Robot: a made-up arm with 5 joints.
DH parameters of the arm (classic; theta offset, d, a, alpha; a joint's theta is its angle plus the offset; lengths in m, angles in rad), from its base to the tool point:
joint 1: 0 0.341 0 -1.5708
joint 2: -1.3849 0 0.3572 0
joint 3: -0.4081 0 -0.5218 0
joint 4: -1.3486 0 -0.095 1.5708
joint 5: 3.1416 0.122 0 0
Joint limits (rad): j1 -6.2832..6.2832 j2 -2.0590..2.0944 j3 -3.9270..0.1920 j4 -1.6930..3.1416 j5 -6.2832..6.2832
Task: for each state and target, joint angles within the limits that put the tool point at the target. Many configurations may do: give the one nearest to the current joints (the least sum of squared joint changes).
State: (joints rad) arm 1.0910 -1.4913 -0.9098 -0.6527 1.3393
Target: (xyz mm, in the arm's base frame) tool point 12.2 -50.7 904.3
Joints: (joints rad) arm 1.8070 -1.6185 -0.5265 -0.7563 1.3393
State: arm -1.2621 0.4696 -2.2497 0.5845 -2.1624
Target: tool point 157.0 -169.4 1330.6
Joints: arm -0.8234 -0.1957 -2.4098 0.6199 -2.1624
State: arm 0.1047 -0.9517 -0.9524 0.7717 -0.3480
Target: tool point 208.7 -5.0 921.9
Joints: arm -0.0240 -1.2643 -0.8449 0.8546 -0.3480
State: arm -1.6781 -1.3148 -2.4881 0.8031 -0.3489
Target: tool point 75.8 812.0 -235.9
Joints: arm -1.6639 -2.0356 -3.3070 0.7041 -0.3489
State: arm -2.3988 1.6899 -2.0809 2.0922 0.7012
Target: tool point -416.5 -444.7 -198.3
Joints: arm -2.3235 1.5880 -2.1656 2.0757 0.7012
